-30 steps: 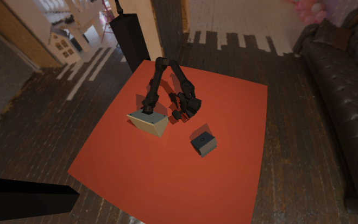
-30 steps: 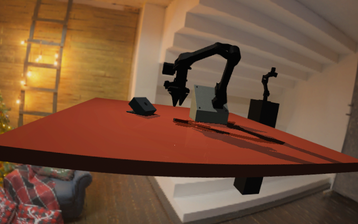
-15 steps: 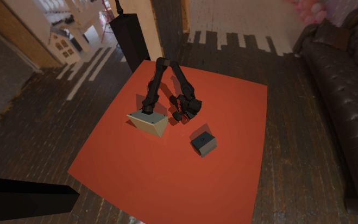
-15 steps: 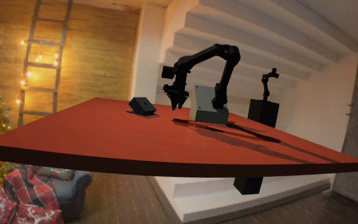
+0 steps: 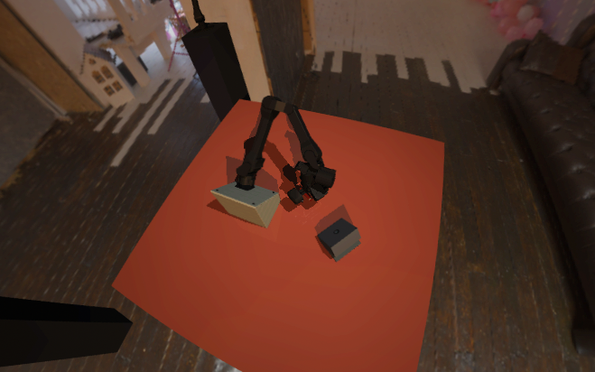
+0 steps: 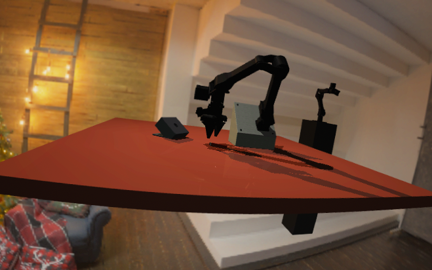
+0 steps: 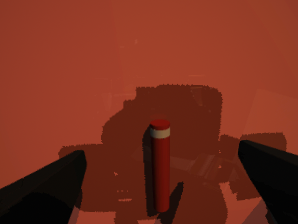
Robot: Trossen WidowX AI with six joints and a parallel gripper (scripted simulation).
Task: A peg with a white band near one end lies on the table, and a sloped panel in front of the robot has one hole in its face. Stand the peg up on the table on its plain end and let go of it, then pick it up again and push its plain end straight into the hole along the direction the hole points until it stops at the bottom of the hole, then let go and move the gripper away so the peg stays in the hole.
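The red peg is 10 mm behind my gripper tip, 10 mm to the left of it and 30 mm below it. Also, from my gripper tip: dark sloped panel: 170 mm ahead, 140 mm to the right.
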